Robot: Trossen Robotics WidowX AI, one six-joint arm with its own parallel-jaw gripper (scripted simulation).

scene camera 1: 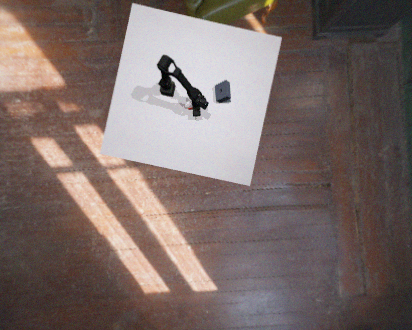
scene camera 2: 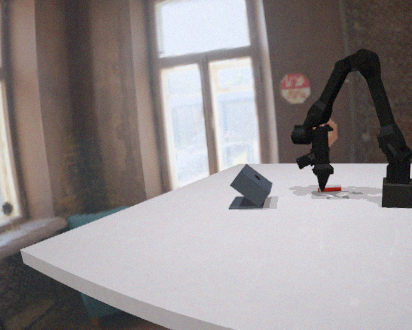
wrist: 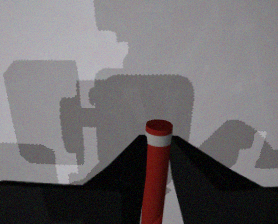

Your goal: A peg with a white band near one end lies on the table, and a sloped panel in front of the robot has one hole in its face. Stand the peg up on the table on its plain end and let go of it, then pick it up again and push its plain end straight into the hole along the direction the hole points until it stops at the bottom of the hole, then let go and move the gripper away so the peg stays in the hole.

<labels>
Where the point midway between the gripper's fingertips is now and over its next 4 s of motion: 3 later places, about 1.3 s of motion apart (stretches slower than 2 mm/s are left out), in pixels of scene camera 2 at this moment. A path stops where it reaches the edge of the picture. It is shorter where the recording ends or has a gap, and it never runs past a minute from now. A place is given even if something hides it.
My gripper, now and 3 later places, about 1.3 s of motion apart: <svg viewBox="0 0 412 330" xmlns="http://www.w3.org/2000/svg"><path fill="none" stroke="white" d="M321 190L322 184L326 177L330 172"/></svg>
</labels>
